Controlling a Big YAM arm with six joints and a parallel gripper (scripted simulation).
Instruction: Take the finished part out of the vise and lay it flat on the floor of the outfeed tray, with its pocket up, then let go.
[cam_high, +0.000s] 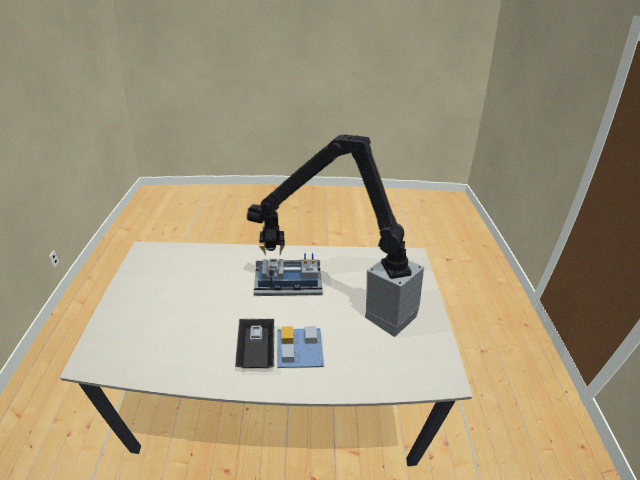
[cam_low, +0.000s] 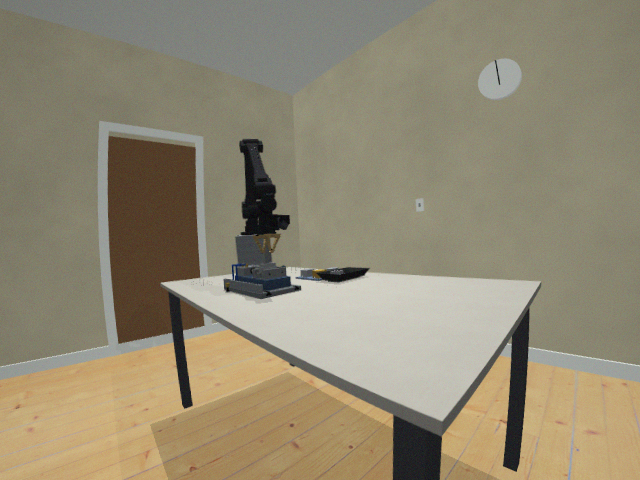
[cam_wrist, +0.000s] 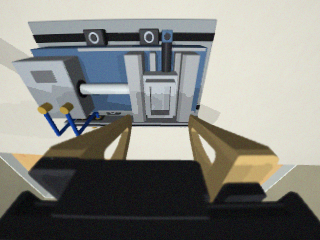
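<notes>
My hand is 6 cm past the blue vise, 1 cm to the right of it and 12 cm above it. From my hand the other things lie so: yellow block 1 cm behind, 35 cm to the left, 14 cm below; then blue plate 5 cm behind, 40 cm to the left, 16 cm below.
</notes>
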